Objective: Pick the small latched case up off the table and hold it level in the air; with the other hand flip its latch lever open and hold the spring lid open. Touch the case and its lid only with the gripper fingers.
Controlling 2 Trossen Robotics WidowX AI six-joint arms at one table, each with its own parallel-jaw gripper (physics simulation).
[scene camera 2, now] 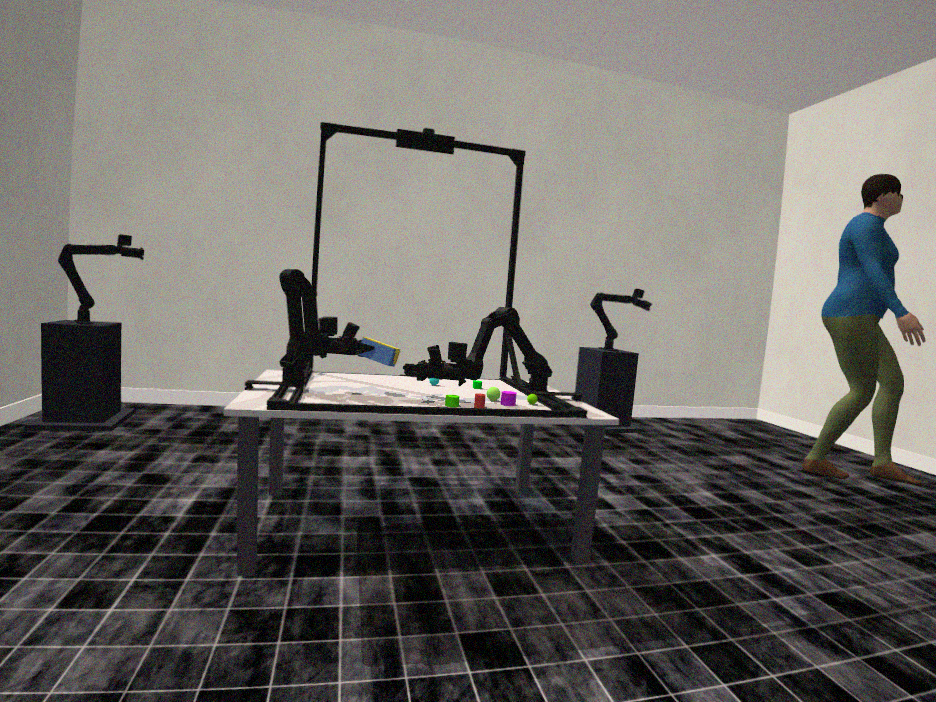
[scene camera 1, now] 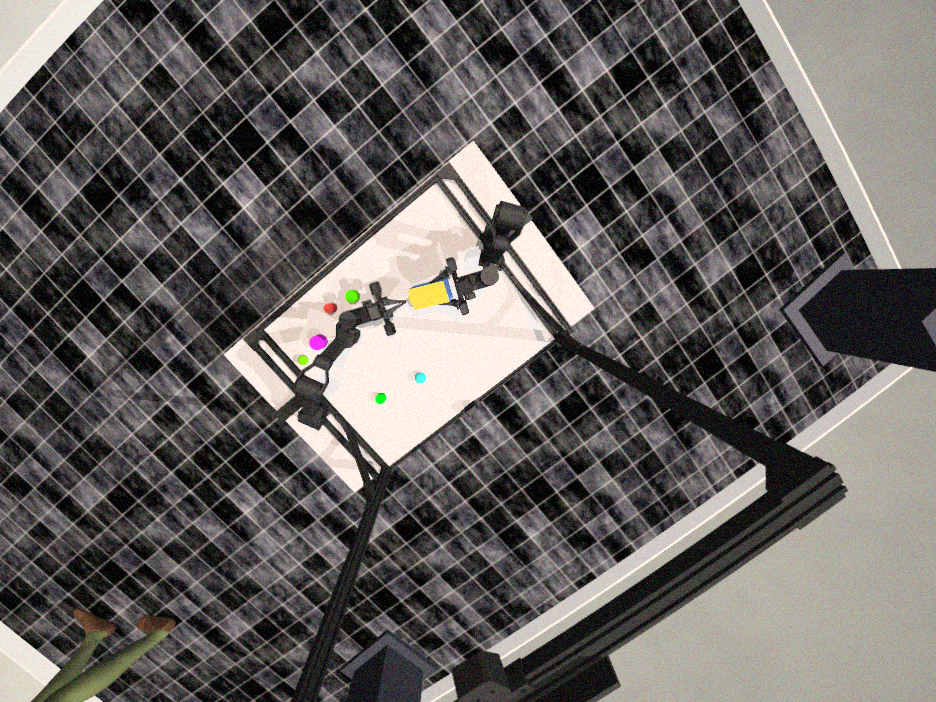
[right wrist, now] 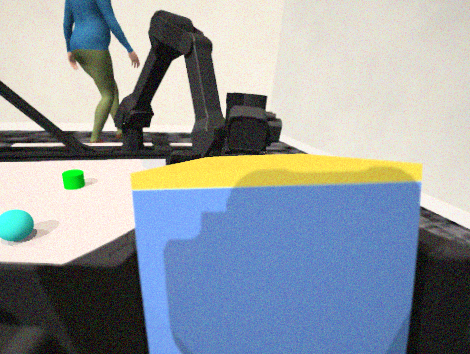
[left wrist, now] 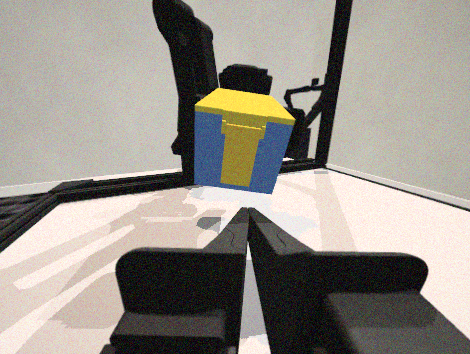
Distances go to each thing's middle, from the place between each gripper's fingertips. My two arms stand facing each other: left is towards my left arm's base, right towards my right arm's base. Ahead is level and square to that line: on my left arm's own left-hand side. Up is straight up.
Right now the yellow latch lever (left wrist: 241,142) is 4 cm ahead of my right hand, 6 cm to the left of it and 2 cm below it. Also, from my right hand: case (scene camera 1: 423,295) 1 cm below.
My left gripper is now 10 mm past the yellow latch lever, 20 mm to the left of it and 30 mm below it. Round my left hand: case: 40 mm behind, 80 mm to the right, 50 mm above.
